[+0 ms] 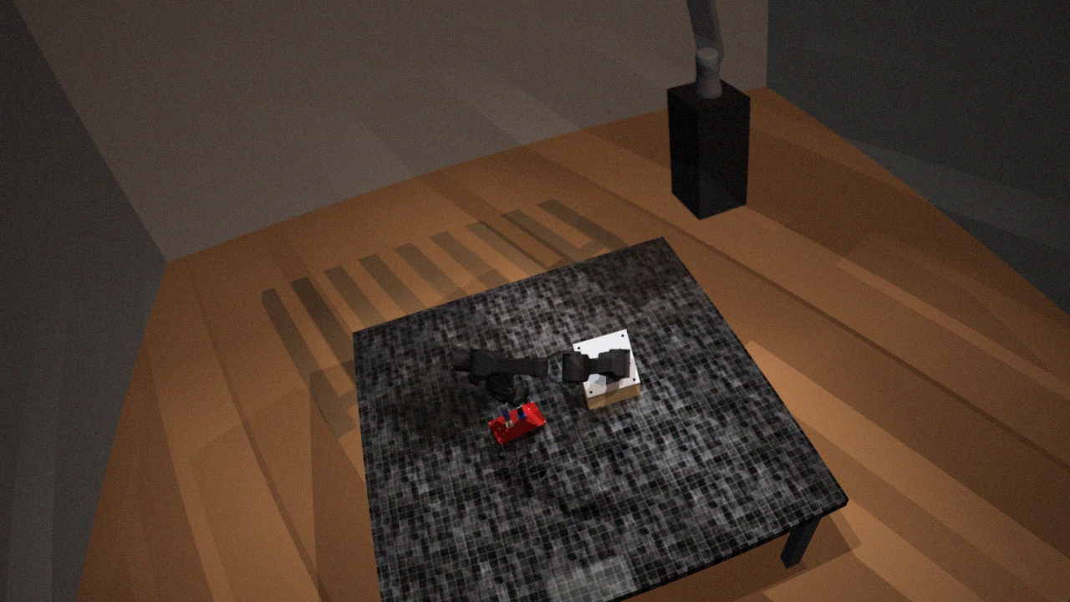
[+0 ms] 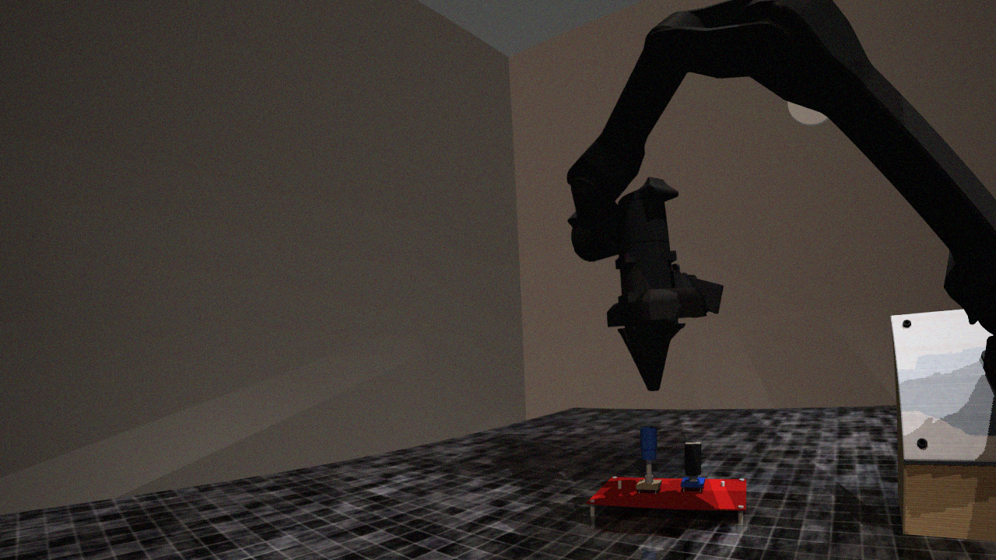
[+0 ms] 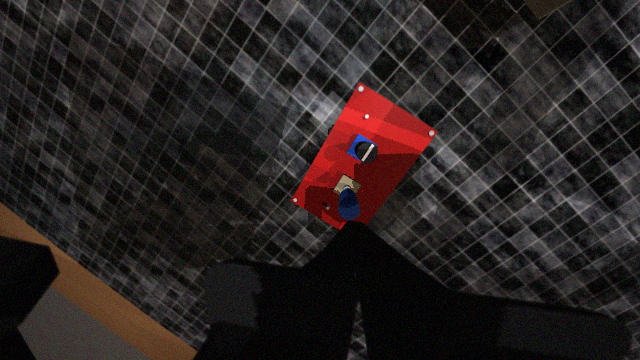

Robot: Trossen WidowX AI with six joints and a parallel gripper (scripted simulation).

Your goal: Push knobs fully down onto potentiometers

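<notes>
Right now the blue knob is 6 cm below my gripper tip and 1 cm ahead of it.
</notes>
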